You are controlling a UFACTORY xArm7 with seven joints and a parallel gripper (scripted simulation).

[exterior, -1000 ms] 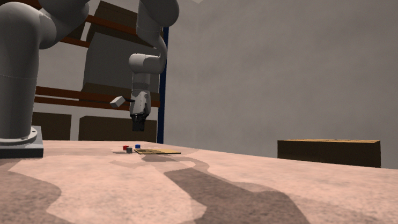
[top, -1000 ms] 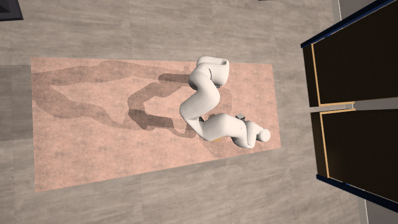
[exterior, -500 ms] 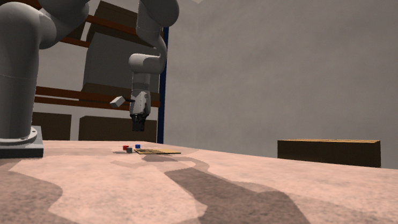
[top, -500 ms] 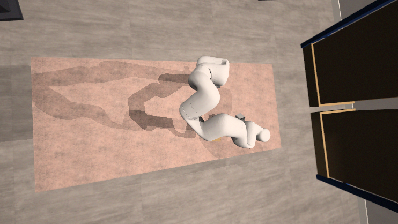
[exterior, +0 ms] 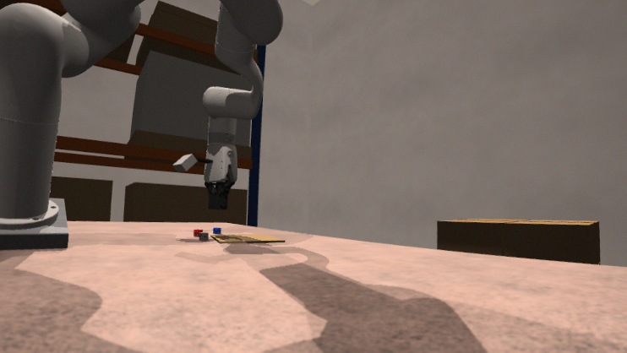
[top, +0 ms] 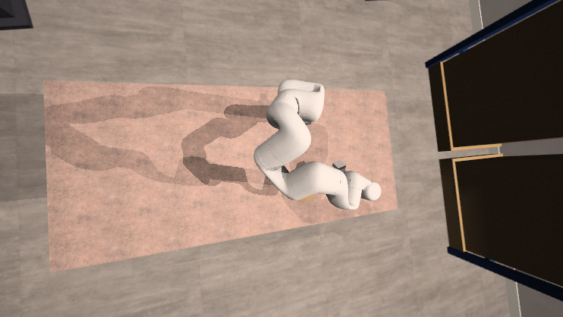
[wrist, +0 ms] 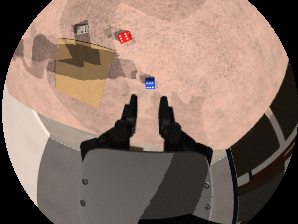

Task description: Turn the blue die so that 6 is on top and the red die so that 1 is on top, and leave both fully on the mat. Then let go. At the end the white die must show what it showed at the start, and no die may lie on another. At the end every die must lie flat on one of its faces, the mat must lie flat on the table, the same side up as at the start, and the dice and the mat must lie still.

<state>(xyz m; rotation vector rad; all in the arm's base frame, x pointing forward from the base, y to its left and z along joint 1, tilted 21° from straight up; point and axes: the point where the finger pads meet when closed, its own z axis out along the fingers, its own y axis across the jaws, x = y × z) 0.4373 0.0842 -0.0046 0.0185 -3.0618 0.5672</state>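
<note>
Now: hand 80 mm above the blue die. The rest, counted from my hand: tan mat 20 mm behind, 150 mm to the right, 80 mm below; then red die 80 mm behind, 40 mm to the right, 80 mm below; then white die 110 mm behind, 120 mm to the right, 80 mm below.
</note>
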